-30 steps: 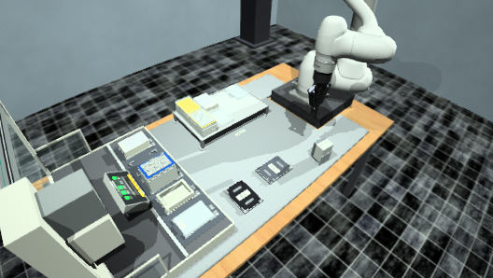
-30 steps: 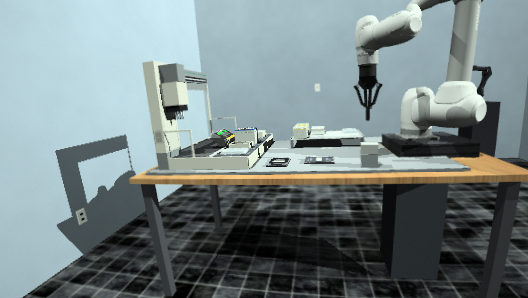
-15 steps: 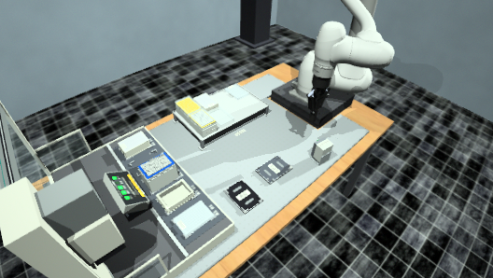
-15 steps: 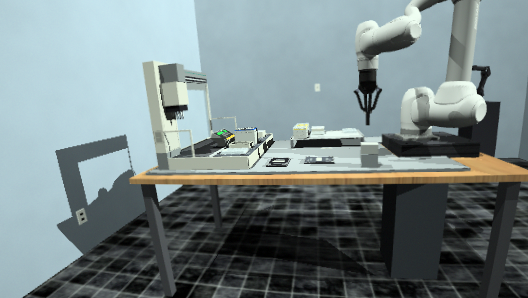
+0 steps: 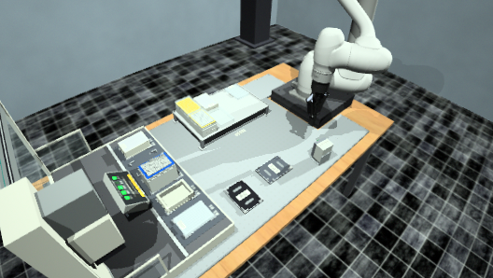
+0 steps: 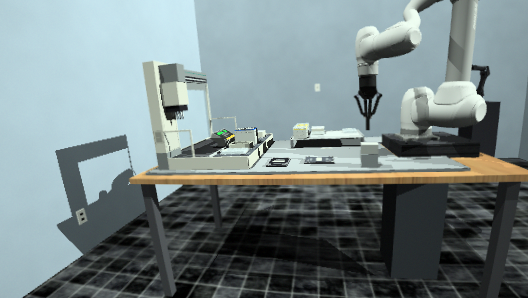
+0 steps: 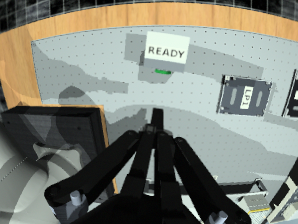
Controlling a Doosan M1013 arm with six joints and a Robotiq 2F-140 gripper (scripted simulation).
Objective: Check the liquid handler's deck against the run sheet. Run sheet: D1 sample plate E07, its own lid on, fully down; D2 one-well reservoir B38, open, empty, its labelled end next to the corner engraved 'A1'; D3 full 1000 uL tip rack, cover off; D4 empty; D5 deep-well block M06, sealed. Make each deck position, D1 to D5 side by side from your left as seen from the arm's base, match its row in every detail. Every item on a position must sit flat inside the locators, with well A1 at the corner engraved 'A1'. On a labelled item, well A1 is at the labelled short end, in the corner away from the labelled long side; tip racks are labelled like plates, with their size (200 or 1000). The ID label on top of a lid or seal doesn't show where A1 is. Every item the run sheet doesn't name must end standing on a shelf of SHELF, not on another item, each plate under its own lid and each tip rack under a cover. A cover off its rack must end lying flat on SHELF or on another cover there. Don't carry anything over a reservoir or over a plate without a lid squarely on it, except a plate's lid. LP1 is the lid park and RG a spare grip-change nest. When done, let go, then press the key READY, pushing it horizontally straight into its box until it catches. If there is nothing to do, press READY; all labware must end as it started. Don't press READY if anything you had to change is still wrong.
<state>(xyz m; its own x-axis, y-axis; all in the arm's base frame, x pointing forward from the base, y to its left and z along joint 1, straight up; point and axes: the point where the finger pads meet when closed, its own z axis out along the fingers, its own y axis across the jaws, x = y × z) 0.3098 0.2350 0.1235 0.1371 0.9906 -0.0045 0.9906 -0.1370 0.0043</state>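
Now: hand 1 cm short of the grey key box, 8 cm to the right of it and 12 cm above it. The rest, counted from my hand: clear cover: 34 cm ahead, 40 cm to the right, 6 cm below; then yellow-rimmed tip rack: 34 cm ahead, 39 cm to the right, 8 cm below; then shelf: 17 cm ahead, 46 cm to the right, 12 cm below.
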